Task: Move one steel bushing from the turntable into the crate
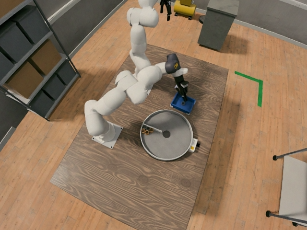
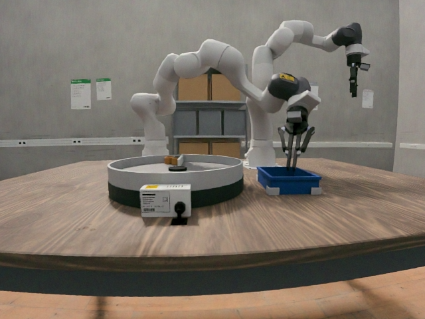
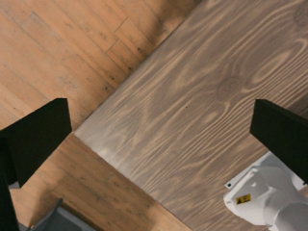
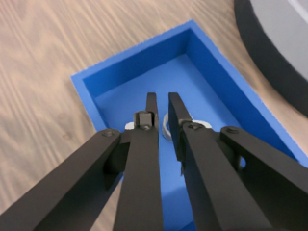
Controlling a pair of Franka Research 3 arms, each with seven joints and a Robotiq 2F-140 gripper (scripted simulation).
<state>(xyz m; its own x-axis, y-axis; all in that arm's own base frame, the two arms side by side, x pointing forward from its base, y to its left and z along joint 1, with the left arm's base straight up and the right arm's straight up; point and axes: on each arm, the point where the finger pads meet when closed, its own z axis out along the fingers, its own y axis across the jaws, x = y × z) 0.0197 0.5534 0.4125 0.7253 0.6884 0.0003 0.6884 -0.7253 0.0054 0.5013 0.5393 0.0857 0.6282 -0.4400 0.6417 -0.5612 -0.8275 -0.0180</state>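
Now: right hand 2 cm to the left of the blue crate and 6 cm above it. From my right hand the other things lie so: turntable 1 cm ahead, 37 cm to the right, 3 cm below.
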